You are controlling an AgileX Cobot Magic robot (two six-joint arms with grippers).
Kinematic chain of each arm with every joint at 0, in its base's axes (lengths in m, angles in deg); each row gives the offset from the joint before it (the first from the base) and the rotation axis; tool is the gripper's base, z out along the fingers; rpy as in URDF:
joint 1: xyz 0 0 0.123 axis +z
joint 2: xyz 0 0 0 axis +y
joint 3: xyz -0.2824 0 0.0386 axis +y
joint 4: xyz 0.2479 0 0.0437 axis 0.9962 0 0.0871
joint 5: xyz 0 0 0 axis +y
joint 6: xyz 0.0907 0 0.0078 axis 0.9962 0 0.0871
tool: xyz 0 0 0 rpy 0 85 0
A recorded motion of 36 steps. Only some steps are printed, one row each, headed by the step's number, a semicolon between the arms.
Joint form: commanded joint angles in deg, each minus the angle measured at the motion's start. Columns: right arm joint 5, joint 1, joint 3, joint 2, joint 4, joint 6; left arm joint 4, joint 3, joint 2, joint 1, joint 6, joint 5.
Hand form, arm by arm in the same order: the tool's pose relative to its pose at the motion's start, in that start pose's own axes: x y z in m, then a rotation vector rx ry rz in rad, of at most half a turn. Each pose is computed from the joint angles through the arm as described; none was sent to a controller.
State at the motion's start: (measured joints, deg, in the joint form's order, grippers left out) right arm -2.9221 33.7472 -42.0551 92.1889 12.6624 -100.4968; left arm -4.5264 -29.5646 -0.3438 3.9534 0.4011 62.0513
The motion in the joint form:
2: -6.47 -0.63 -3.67 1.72 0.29 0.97; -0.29 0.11 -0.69 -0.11 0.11 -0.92
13: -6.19 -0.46 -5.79 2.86 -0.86 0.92; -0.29 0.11 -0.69 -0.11 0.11 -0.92
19: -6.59 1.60 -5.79 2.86 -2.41 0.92; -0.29 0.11 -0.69 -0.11 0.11 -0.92
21: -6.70 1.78 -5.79 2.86 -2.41 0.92; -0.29 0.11 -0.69 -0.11 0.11 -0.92
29: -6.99 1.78 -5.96 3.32 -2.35 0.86; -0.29 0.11 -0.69 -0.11 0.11 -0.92
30: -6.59 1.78 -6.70 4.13 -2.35 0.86; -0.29 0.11 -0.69 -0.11 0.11 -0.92
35: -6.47 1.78 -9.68 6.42 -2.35 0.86; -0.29 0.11 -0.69 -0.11 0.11 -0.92
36: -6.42 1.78 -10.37 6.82 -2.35 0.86; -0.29 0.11 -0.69 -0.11 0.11 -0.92
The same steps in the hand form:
2: 0.0049 -0.0262 0.0059 0.1453 0.0272 0.0295; -0.0001 -0.0004 -0.0012 0.0064 -0.0261 0.0011
13: 0.0033 -0.0345 0.0103 0.1579 0.0217 0.0071; -0.0001 -0.0004 -0.0012 0.0064 -0.0261 0.0011
19: -0.0093 -0.0347 0.0100 0.1650 -0.0078 -0.0418; -0.0001 -0.0004 -0.0012 0.0064 -0.0261 0.0011
21: -0.0103 -0.0348 0.0100 0.1668 -0.0100 -0.0437; -0.0001 -0.0004 -0.0012 0.0064 -0.0261 0.0011
29: -0.0103 -0.0347 0.0121 0.1668 -0.0090 -0.0437; -0.0001 -0.0004 -0.0012 0.0064 -0.0261 0.0011
30: -0.0106 -0.0356 0.0158 0.1586 -0.0099 -0.0439; -0.0001 -0.0004 -0.0012 0.0064 -0.0261 0.0011
35: -0.0115 -0.0446 0.0255 0.1686 -0.0107 -0.0435; -0.0001 -0.0004 -0.0012 0.0064 -0.0261 0.0011
36: -0.0117 -0.0471 0.0271 0.1728 -0.0109 -0.0434; -0.0001 -0.0004 -0.0012 0.0064 -0.0261 0.0011

